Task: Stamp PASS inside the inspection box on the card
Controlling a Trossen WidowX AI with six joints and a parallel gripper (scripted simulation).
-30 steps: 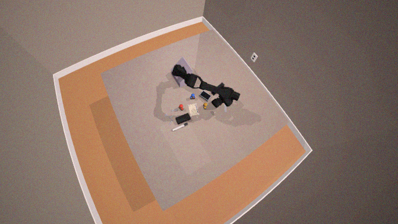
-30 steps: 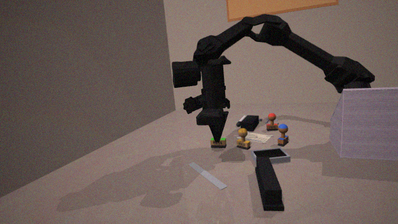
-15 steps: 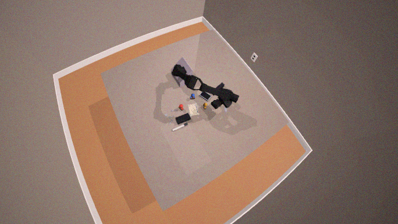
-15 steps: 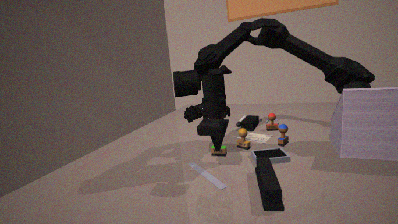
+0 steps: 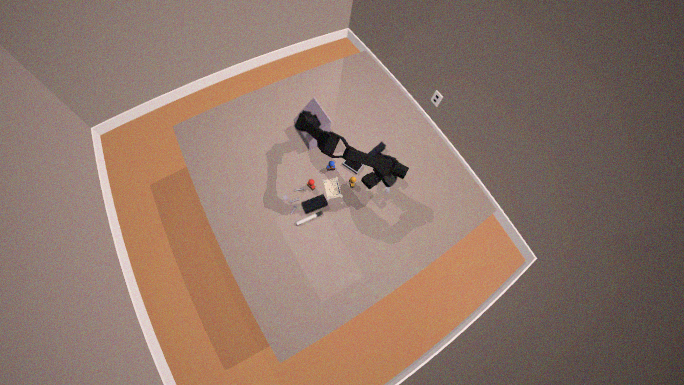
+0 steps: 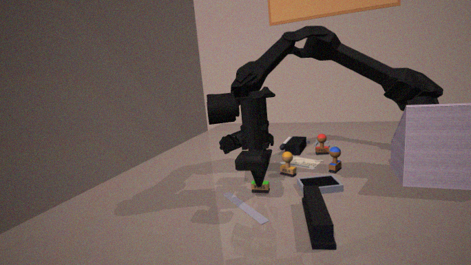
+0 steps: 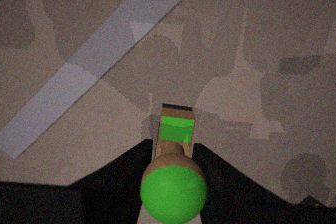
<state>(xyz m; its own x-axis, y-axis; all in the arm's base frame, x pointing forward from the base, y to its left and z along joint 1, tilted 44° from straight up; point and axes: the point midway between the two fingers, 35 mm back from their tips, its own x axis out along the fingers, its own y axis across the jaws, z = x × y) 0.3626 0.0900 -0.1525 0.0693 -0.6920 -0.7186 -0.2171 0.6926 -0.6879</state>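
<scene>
Right now the green stamp is right at my gripper tip. Round my gripper tip: grey ruler: 20 mm ahead, 70 mm to the left, 20 mm below; orange stamp: 40 mm behind, 110 mm to the right; ink pad: 130 mm behind, 60 mm to the right, 20 mm below.
</scene>
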